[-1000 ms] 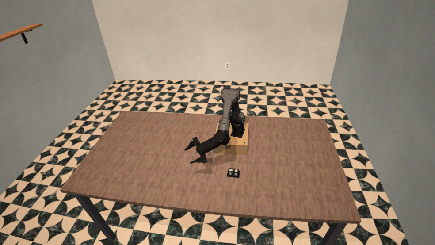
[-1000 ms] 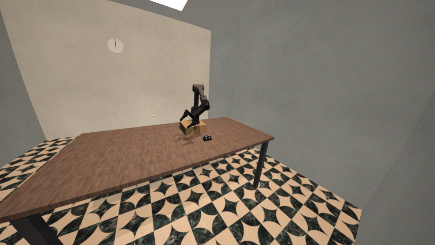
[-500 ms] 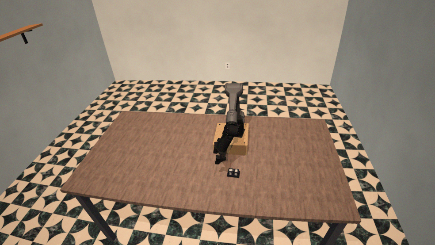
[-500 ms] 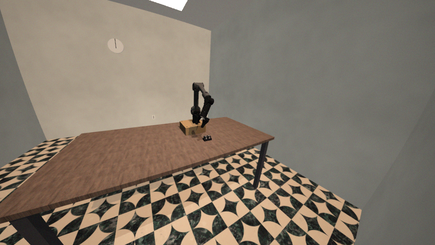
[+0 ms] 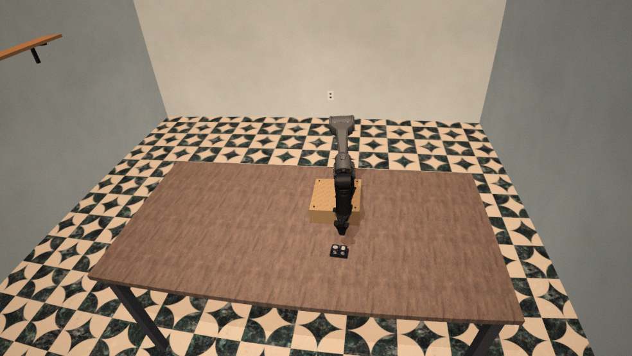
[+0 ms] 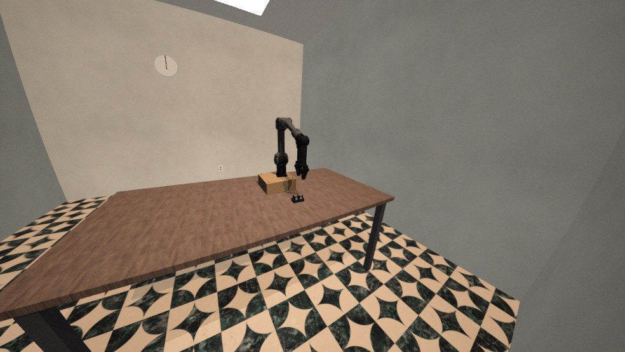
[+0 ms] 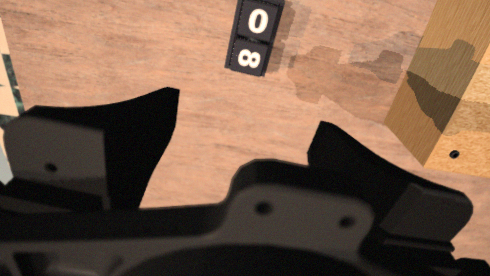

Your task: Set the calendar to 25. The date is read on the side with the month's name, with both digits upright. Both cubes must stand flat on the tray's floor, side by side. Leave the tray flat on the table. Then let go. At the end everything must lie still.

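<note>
The dark cube is 3 cm to the right of my hand and 14 cm below it. From my hand the other things lie so: tray 2 cm to the right, 16 cm below.
</note>
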